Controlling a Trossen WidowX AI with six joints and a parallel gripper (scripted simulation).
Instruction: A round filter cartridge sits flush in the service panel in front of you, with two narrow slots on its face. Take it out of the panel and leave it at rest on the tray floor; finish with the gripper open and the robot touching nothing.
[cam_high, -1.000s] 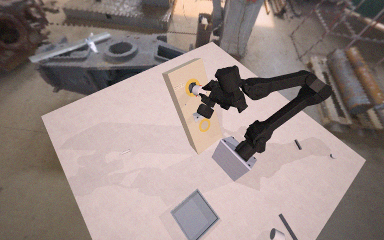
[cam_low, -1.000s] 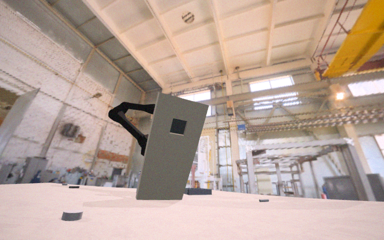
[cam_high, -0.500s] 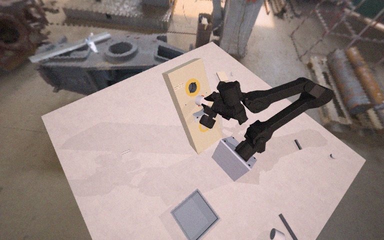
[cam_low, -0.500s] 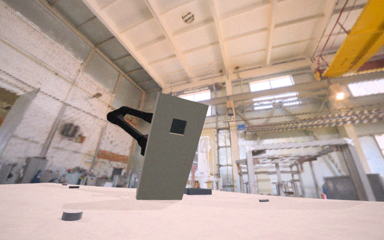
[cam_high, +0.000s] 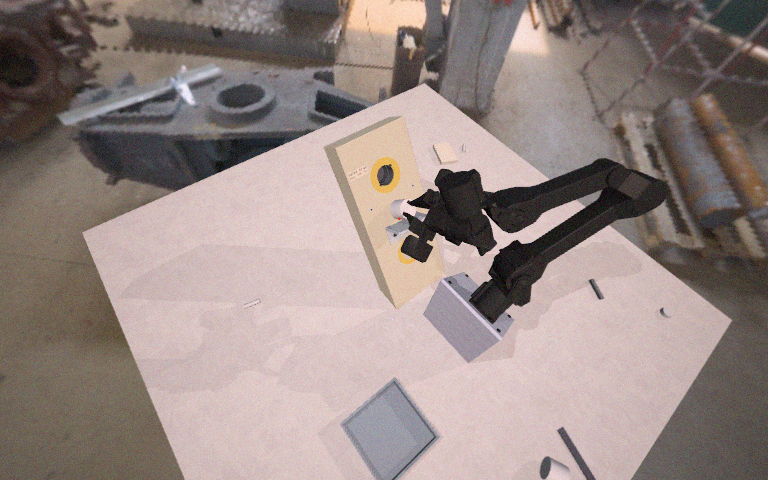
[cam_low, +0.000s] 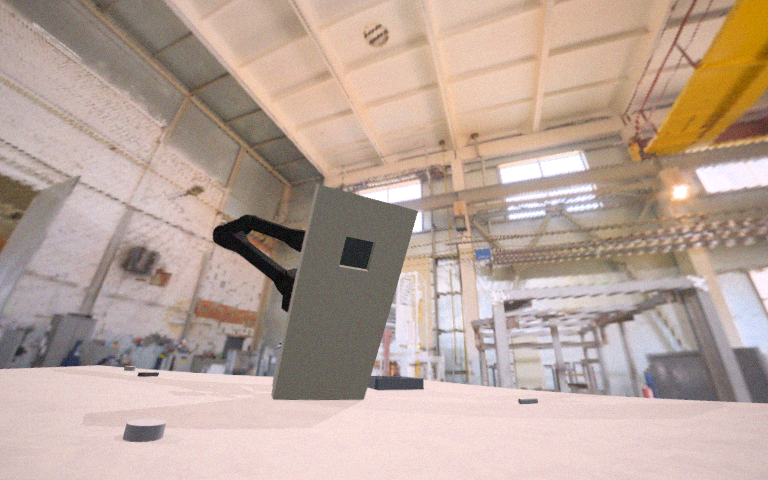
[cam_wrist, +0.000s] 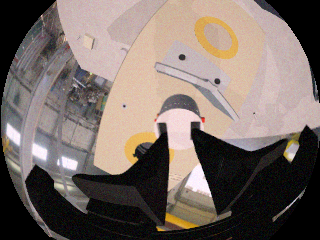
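The round filter cartridge lies 10 mm ahead of my gripper tip and 10 mm below it. Round my gripper tip: grey bracket 70 mm below; then grey tray 300 mm behind, 290 mm to the left, 240 mm below.
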